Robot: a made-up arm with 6 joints.
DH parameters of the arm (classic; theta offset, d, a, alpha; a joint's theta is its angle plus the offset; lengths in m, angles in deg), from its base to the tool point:
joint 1: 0 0.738 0.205 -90
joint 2: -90 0 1.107 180
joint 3: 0 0 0.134 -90
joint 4: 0 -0.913 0 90
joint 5: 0 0 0 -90
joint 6: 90 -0.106 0 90
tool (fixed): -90 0 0 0
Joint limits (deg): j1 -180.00..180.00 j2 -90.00..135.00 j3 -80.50..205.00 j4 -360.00..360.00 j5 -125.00..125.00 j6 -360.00..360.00
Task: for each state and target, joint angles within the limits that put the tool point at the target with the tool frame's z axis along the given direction. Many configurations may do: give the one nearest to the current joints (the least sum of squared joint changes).
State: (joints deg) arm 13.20 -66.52 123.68 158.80 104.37 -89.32
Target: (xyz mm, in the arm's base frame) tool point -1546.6 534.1 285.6 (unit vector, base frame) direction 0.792 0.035 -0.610
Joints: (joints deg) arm -16.08 -88.90 118.10 117.67 115.45 -64.25
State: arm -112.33 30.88 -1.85 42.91 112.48 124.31
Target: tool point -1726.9 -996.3 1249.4 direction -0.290 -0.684 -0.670
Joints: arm -152.17 52.12 28.70 45.00 94.26 142.80
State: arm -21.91 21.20 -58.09 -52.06 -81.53 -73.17
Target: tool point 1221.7 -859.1 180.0 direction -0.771 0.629 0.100
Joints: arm -38.95 70.61 -12.40 -85.76 -70.80 -103.49
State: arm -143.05 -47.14 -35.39 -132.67 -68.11 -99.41
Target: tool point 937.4 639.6 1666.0 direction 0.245 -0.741 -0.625
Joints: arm -143.45 -90.00 0.18 -154.97 -81.46 -129.26
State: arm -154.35 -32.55 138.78 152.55 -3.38 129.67
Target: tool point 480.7 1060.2 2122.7 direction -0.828 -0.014 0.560
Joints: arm -115.32 -21.46 130.17 122.93 -12.25 105.47
